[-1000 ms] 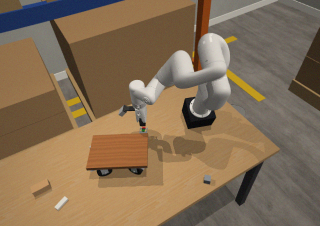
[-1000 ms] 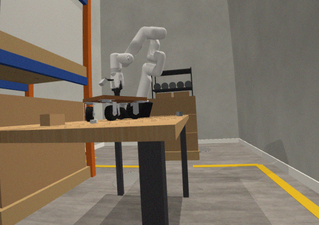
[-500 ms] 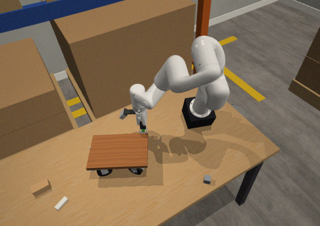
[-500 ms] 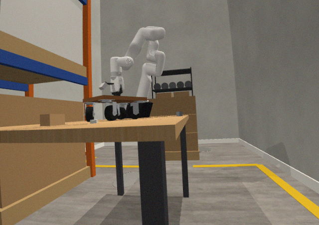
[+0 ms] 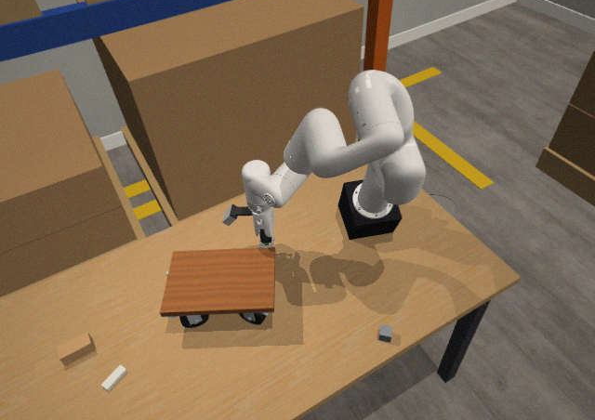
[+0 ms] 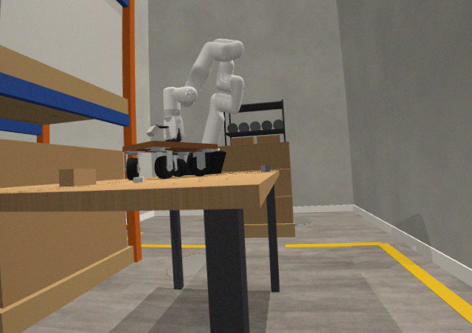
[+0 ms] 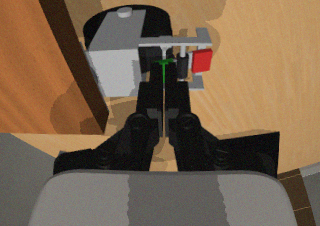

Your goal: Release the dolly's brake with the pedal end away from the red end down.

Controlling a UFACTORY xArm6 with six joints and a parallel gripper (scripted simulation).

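Now: hand 40 mm above the brake pedal, 10 mm to the left of it and 10 mm past it. From my hand the other things lie so: white bar: 530 mm ahead, 110 mm below, 80 mm to the left; then grey cube: 410 mm to the left, 120 mm behind, 100 mm below; then tan block: 580 mm ahead, 100 mm below, 50 mm to the right.
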